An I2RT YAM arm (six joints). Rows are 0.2 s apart.
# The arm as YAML. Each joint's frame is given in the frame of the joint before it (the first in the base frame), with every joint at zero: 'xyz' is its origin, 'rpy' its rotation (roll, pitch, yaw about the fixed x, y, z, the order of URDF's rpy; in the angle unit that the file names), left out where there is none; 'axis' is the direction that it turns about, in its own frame. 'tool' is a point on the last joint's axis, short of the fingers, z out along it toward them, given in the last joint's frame.
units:
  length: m
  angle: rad
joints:
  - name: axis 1
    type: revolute
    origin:
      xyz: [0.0, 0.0, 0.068]
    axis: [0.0, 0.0, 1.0]
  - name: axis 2
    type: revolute
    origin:
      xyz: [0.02, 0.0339, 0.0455]
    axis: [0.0, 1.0, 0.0]
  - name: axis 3
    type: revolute
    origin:
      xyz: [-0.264, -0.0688, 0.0]
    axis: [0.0, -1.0, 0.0]
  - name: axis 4
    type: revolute
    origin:
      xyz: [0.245, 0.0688, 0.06]
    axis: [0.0, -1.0, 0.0]
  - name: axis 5
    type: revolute
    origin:
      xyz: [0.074, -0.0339, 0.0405]
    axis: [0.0, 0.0, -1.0]
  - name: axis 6
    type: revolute
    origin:
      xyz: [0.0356, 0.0, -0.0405]
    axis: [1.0, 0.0, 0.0]
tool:
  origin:
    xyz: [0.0, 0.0, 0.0]
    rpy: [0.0, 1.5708, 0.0]
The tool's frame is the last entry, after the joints.
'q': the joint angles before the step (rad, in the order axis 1, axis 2, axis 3, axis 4, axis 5, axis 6). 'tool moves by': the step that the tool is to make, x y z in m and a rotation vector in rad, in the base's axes. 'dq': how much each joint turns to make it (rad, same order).
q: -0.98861, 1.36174, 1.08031, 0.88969, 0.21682, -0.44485
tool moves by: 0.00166, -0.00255, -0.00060, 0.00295, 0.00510, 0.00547
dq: -0.00080, 0.01041, 0.00769, -0.00284, -0.00666, 0.00143
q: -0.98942, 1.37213, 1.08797, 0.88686, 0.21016, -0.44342
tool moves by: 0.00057, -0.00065, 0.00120, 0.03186, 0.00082, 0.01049
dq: 0.00050, -0.00455, 0.01241, -0.04821, 0.00100, 0.01998
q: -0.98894, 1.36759, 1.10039, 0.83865, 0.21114, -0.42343
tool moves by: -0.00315, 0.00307, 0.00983, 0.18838, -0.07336, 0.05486
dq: 0.00032, -0.04424, 0.06506, -0.26606, 0.03004, 0.17539
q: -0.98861, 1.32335, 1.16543, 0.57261, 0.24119, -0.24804
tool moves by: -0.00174, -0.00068, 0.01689, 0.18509, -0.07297, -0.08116
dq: 0.00950, 0.00140, 0.13359, -0.28620, 0.13974, 0.13011
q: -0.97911, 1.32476, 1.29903, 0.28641, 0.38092, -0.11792
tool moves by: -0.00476, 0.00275, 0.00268, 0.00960, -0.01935, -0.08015
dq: 0.00102, -0.01139, 0.00258, -0.01098, 0.08395, -0.00039
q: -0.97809, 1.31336, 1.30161, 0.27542, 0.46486, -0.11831
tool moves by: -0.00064, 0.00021, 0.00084, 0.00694, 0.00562, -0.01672
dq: 0.00034, -0.00032, 0.00607, -0.01265, 0.01628, -0.00579
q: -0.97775, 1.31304, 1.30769, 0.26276, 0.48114, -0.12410
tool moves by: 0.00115, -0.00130, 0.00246, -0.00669, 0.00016, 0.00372
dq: 0.00030, 0.00831, 0.01313, 0.00212, -0.00430, -0.00322
